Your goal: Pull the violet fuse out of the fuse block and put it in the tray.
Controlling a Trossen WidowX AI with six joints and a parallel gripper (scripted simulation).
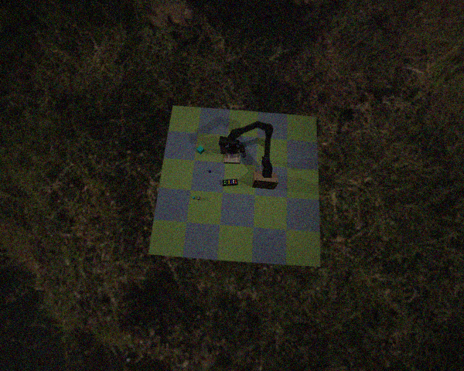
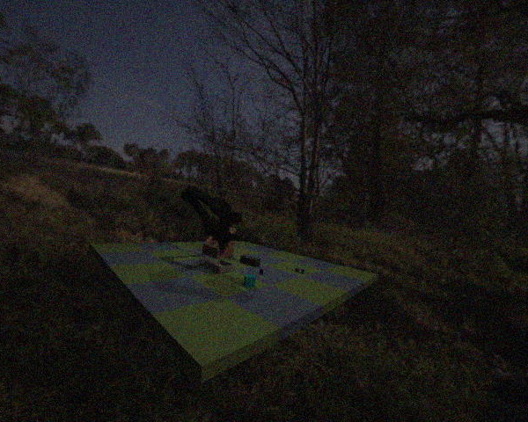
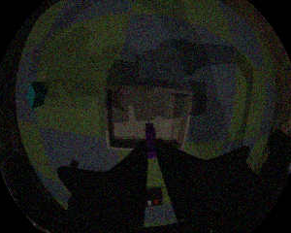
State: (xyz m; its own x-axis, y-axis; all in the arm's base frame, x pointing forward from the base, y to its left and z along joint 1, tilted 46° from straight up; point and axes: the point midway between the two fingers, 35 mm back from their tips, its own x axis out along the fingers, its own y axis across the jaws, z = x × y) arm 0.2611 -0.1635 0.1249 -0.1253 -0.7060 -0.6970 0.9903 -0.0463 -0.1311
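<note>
My gripper tip is now 1 cm above the violet fuse. The rest, counted from my gripper tip: small dark violet bit: 18 cm ahead, 12 cm to the left, 8 cm below; teal cube: 26 cm ahead, 7 cm to the right, 7 cm below; pale tray: 9 cm below.
</note>
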